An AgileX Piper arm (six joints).
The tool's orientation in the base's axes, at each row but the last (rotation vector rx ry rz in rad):
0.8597, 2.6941, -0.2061
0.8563, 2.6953, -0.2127
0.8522, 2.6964, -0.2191
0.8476, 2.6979, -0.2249
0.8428, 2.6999, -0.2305
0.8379, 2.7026, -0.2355
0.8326, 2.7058, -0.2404
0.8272, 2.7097, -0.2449
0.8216, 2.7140, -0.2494
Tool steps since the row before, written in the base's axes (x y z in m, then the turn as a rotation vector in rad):
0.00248, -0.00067, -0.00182, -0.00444, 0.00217, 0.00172
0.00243, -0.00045, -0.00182, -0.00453, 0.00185, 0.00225
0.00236, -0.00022, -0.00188, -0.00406, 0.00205, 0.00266
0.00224, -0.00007, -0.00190, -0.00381, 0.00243, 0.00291
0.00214, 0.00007, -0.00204, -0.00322, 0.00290, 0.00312
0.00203, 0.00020, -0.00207, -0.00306, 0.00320, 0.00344
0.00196, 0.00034, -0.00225, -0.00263, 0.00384, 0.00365
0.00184, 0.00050, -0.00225, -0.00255, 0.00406, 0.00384
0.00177, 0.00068, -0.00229, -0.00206, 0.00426, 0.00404
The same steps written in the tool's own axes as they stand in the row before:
-0.00168, 0.00099, 0.00247, 0.00404, -0.00091, -0.00319
-0.00153, 0.00114, 0.00241, 0.00377, -0.00125, -0.00364
-0.00133, 0.00129, 0.00239, 0.00337, -0.00084, -0.00396
-0.00115, 0.00135, 0.00234, 0.00330, -0.00040, -0.00423
-0.00096, 0.00142, 0.00241, 0.00301, 0.00031, -0.00440
-0.00080, 0.00147, 0.00238, 0.00294, 0.00063, -0.00473
-0.00062, 0.00156, 0.00249, 0.00286, 0.00138, -0.00499
-0.00046, 0.00162, 0.00242, 0.00285, 0.00159, -0.00520
-0.00031, 0.00174, 0.00239, 0.00250, 0.00202, -0.00533

